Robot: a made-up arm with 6 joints. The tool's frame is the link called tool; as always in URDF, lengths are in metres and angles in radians. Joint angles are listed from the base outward. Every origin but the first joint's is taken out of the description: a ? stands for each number. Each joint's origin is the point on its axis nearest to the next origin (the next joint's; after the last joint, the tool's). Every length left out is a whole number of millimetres.
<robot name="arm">
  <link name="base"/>
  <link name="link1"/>
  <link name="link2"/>
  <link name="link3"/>
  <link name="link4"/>
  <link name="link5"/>
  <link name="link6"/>
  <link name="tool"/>
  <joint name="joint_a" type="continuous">
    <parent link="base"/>
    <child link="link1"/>
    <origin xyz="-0.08 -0.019 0.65" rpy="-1.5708 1.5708 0"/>
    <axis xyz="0 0 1"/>
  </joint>
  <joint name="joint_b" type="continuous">
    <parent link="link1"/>
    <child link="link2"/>
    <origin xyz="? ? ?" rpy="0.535 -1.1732 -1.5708"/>
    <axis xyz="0 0 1"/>
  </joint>
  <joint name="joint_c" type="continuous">
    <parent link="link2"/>
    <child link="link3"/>
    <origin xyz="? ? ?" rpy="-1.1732 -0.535 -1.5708"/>
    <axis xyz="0 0 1"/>
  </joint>
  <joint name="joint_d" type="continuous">
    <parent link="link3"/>
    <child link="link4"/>
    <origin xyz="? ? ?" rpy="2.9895 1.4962 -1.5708"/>
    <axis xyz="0 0 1"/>
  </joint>
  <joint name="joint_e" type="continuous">
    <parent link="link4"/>
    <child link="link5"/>
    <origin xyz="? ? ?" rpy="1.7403 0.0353 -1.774"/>
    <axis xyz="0 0 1"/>
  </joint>
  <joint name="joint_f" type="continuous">
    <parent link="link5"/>
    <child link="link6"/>
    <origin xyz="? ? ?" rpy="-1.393 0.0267 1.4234"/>
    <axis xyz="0 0 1"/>
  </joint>
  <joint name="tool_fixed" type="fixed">
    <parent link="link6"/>
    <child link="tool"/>
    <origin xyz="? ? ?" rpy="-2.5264 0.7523 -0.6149"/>
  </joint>
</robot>
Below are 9 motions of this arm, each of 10 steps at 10 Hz.
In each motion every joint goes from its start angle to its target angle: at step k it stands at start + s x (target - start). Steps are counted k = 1, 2, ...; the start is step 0. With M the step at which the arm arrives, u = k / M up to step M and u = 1 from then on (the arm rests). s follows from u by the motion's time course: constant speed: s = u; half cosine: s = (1 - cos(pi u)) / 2; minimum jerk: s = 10 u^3 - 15 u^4 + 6 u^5.
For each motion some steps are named. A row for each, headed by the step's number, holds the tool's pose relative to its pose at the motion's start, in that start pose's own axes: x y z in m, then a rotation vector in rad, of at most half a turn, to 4 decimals.
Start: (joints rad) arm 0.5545 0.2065 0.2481 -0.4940 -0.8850 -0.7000
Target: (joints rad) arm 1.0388 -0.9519 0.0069 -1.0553 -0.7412 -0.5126
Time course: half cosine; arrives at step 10
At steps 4, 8, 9, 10:
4: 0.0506 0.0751 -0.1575 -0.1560 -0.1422 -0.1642
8: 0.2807 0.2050 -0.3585 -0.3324 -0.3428 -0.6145
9: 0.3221 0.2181 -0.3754 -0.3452 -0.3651 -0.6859
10: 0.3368 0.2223 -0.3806 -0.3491 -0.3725 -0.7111

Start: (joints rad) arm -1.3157 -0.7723 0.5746 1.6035 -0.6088 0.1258
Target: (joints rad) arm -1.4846 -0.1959 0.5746 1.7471 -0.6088 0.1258
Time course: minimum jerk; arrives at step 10
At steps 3, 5, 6, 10:
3: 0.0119 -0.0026 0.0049 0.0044 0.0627 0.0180
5: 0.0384 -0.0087 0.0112 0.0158 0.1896 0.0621
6: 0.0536 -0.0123 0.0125 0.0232 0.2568 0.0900
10: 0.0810 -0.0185 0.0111 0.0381 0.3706 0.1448

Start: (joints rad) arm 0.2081 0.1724 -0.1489 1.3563 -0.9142 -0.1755
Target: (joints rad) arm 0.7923 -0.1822 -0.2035 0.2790 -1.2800 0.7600
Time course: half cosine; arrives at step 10
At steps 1, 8, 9, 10:
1: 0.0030 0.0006 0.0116 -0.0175 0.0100 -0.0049
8: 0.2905 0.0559 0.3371 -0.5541 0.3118 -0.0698
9: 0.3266 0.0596 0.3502 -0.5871 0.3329 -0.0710
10: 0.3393 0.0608 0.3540 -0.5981 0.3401 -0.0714

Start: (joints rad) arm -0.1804 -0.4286 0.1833 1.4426 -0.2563 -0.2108
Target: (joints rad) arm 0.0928 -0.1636 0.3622 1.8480 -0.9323 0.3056
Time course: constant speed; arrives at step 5
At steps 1, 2, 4, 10:
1: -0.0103 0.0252 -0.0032 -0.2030 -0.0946 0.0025
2: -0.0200 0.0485 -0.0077 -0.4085 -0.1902 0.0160
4: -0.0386 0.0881 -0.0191 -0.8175 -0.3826 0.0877
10: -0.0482 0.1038 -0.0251 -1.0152 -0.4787 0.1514

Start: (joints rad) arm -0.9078 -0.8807 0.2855 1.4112 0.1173 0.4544
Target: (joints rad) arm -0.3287 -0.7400 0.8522 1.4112 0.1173 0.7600
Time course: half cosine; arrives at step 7
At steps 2, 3, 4, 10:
2: -0.0147 0.0189 0.0663 -0.2261 -0.0954 -0.0956
3: -0.0361 0.0503 0.1326 -0.4623 -0.2104 -0.1985
4: -0.0662 0.0979 0.1977 -0.7180 -0.3535 -0.3144
10: -0.1311 0.2074 0.2804 -1.1449 -0.6411 -0.5218

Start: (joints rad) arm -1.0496 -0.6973 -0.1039 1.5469 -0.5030 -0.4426
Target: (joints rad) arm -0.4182 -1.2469 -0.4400 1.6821 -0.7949 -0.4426
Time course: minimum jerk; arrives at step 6
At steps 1, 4, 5, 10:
1: 0.0004 0.0032 -0.0022 -0.0213 -0.0077 0.0247
4: 0.0256 0.0227 -0.0431 -0.4063 -0.0612 0.6400
5: 0.0366 0.0173 -0.0483 -0.4663 -0.0466 0.8019
10: 0.0391 0.0159 -0.0491 -0.4766 -0.0426 0.8354

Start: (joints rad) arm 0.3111 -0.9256 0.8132 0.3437 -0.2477 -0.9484
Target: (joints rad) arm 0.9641 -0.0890 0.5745 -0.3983 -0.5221 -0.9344
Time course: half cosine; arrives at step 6
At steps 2, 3, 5, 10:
2: 0.0551 0.1812 0.0962 0.0303 0.2649 -0.2865
3: 0.1787 0.3129 0.1808 0.1542 0.5014 -0.5643
5: 0.4461 0.3455 0.3053 0.5858 0.8037 -0.9711
10: 0.4815 0.3270 0.3218 0.6754 0.8343 -1.0202

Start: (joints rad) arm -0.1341 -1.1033 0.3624 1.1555 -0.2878 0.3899
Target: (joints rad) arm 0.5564 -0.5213 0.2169 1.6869 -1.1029 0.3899
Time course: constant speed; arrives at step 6
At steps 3, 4, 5, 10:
3: 0.0153 0.1142 0.1089 -0.3226 -0.2543 0.4263
4: 0.0134 0.1554 0.1325 -0.4261 -0.3147 0.5784
5: 0.0085 0.1965 0.1500 -0.5274 -0.3625 0.7343
10: 0.0009 0.2367 0.1619 -0.6265 -0.3975 0.8936

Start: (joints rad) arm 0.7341 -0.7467 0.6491 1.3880 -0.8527 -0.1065
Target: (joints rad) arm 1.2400 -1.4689 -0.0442 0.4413 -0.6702 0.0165
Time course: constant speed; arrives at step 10
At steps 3, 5, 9, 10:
3: 0.0138 -0.0372 0.0883 0.0640 -0.0024 0.1080
5: 0.0291 -0.0602 0.1486 0.0650 0.0155 0.2219
9: 0.0833 -0.0687 0.2814 -0.0564 0.1079 0.5095
10: 0.1004 -0.0572 0.3168 -0.1147 0.1419 0.5867

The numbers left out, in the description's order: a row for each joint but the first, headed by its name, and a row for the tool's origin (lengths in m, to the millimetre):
joint_b: 0.171 -0.215 0
joint_c: -0.199 0.208 0
joint_d: 0.268 0.155 0
joint_e: 0.362 0.284 0
joint_f: 0.025 -0.059 0
tool: 0.033 -0.027 0

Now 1 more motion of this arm.
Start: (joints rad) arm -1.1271 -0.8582 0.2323 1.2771 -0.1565 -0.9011
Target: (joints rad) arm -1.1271 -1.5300 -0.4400 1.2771 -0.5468 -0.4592
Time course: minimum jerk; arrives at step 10
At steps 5, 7, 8, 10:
5: -0.0233 -0.1117 -0.0716 -0.2693 -0.2035 0.5384
7: -0.0035 -0.1859 -0.1088 -0.4566 -0.3951 0.9036
8: 0.0077 -0.2071 -0.1177 -0.5121 -0.4619 1.0187
10: 0.0148 -0.2182 -0.1220 -0.5416 -0.4999 1.0823

